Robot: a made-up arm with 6 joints.
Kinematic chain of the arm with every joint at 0, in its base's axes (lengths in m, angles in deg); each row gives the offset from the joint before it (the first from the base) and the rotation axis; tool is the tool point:
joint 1: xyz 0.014 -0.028 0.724 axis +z
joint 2: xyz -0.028 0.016 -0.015 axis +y
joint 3: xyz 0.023 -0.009 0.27 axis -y
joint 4: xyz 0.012 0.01 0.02 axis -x
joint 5: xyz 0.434 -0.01 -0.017 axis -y
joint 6: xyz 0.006 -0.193 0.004 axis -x
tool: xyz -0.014 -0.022 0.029
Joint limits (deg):
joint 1: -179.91..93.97
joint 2: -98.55..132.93
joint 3: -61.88..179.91
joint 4: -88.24..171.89
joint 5: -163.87..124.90
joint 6: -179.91..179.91
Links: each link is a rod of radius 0.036 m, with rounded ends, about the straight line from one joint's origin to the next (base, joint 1, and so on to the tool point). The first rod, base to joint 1, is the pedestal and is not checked.
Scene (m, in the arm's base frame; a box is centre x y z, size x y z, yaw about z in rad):
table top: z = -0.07
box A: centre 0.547 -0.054 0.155 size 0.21 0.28 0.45 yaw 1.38
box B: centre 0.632 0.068 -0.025 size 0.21 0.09 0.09 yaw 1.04
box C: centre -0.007 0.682 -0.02 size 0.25 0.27 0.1 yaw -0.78
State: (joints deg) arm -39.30 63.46 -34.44 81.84 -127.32 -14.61
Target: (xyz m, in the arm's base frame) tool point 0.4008 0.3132 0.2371
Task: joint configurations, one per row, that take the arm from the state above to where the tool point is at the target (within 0.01 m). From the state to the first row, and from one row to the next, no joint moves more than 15 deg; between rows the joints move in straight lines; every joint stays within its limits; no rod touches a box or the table.
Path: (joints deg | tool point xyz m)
1: -28.89 73.83 -34.47 80.44 -116.25 -15.83 | 0.2755 -0.2209 0.2362
2: -18.48 84.21 -34.50 79.05 -105.18 -17.06 | 0.2196 -0.1418 0.1811
3: -8.07 94.58 -34.53 77.65 -94.12 -18.28 | 0.1390 -0.0895 0.1442
4: 5.73 92.25 -22.95 88.37 -103.77 -17.43 | 0.2811 -0.0060 0.1407
5: 19.52 89.91 -11.38 99.09 -113.43 -16.58 | 0.3770 0.1369 0.1735
6: 33.32 87.57 0.19 109.81 -123.09 -15.72 | 0.4008 0.3132 0.2371

